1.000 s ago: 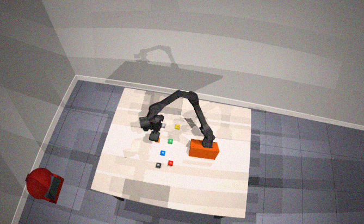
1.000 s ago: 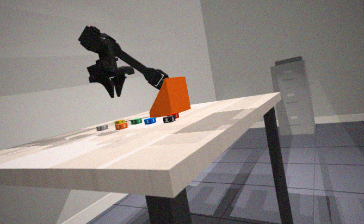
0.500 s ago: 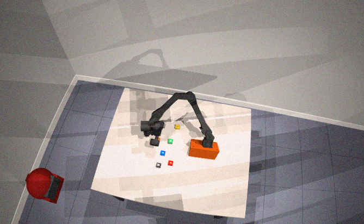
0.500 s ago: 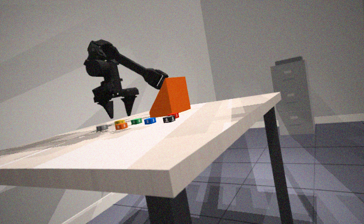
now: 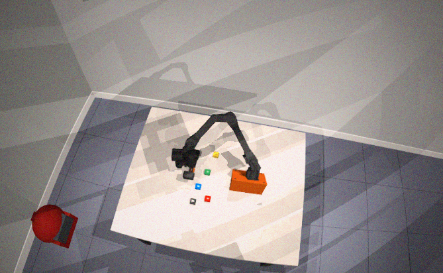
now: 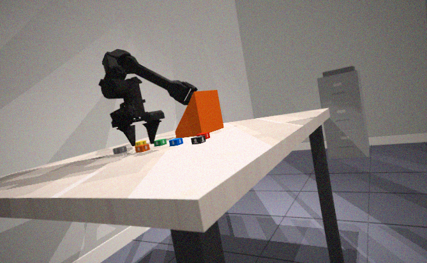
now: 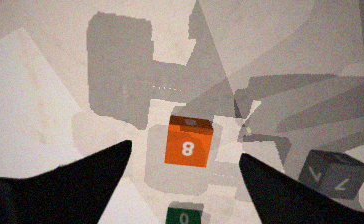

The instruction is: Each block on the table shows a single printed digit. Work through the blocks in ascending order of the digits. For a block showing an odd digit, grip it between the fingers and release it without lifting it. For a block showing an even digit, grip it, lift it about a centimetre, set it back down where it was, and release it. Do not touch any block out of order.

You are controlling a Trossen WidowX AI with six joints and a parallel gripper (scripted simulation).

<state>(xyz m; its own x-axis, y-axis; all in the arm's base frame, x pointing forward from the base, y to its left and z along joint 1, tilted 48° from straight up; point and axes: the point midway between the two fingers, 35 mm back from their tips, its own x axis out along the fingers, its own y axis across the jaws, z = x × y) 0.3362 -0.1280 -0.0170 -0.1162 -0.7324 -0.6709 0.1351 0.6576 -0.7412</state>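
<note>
The orange block lies 10 mm below my gripper tip. Round my gripper tip: green block (90 mm behind, 10 mm below); blue block (100 mm to the left, 40 mm behind, 10 mm below); grey block (120 mm to the right, 30 mm behind, 10 mm below).
</note>
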